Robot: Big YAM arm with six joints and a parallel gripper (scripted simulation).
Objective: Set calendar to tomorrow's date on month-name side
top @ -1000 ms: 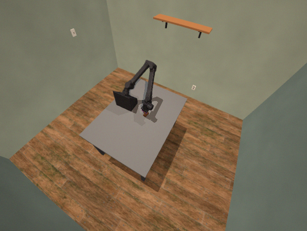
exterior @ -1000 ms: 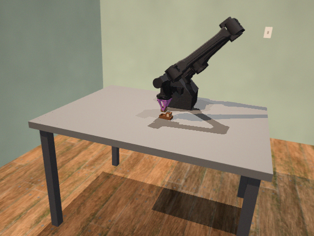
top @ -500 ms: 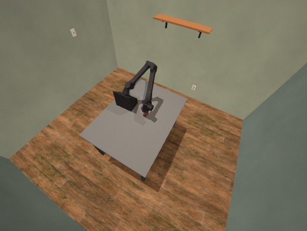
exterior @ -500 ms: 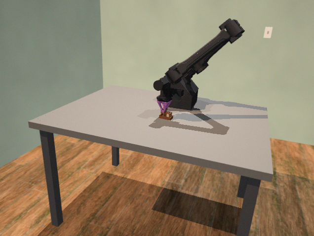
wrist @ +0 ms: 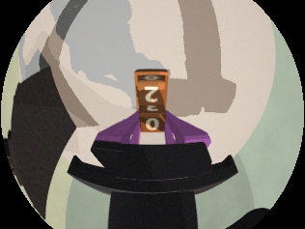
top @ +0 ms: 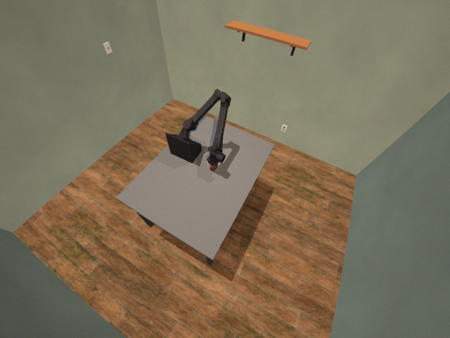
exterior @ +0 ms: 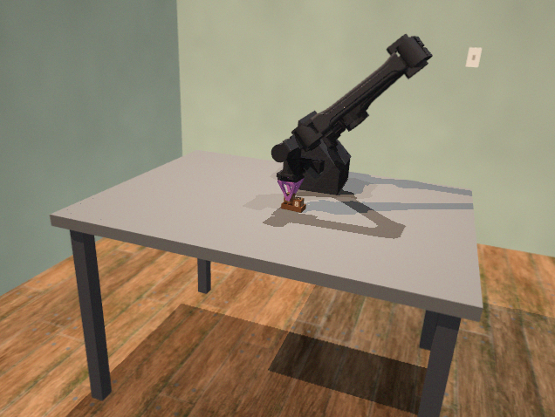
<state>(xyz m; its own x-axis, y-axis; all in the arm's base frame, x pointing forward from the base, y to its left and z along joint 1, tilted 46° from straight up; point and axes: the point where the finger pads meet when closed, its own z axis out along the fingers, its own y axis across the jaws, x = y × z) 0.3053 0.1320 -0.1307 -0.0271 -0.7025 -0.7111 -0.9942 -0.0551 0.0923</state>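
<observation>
My gripper is now 3 cm above the small brown calendar tray and 2 cm to the right of it.
</observation>
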